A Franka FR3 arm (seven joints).
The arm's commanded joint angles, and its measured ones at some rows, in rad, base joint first. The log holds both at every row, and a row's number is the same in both.
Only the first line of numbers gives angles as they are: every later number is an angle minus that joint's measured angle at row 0.
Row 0, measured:
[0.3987, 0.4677, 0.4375, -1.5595, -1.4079, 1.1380, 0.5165]
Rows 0 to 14, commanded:
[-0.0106, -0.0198, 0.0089, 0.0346, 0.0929, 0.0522, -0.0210]
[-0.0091, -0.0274, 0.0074, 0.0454, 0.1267, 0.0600, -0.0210]
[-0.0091, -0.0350, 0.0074, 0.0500, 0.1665, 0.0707, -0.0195]
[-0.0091, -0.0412, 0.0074, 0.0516, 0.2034, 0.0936, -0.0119]
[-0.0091, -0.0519, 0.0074, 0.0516, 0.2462, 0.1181, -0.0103]
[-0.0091, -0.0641, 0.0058, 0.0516, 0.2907, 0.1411, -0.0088]
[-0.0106, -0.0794, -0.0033, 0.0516, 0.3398, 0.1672, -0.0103]
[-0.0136, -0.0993, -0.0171, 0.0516, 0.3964, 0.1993, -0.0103]
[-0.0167, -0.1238, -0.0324, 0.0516, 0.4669, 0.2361, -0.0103]
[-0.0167, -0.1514, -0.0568, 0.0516, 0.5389, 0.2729, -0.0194]
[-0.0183, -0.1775, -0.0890, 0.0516, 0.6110, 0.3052, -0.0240]
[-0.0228, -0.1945, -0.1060, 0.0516, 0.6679, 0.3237, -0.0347]
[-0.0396, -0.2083, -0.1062, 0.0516, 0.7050, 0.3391, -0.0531]
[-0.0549, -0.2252, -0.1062, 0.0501, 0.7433, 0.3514, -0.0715]
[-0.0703, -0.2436, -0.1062, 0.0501, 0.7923, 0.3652, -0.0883]
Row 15, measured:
[-0.0174, -0.1833, -0.1071, 0.0667, 0.6652, 0.3073, -0.0310]
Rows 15 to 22, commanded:
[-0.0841, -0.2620, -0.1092, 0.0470, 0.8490, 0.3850, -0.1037]
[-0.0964, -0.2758, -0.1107, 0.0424, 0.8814, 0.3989, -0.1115]
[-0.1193, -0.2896, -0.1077, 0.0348, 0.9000, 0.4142, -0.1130]
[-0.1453, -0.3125, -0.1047, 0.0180, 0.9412, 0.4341, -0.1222]
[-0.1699, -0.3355, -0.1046, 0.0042, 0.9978, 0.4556, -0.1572]
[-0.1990, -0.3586, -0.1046, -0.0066, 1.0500, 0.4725, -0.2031]
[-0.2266, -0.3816, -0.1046, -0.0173, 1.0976, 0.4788, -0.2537]
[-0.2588, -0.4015, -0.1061, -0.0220, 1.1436, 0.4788, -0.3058]
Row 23, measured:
[-0.1621, -0.3097, -0.1146, 0.0500, 1.0107, 0.4284, -0.1711]
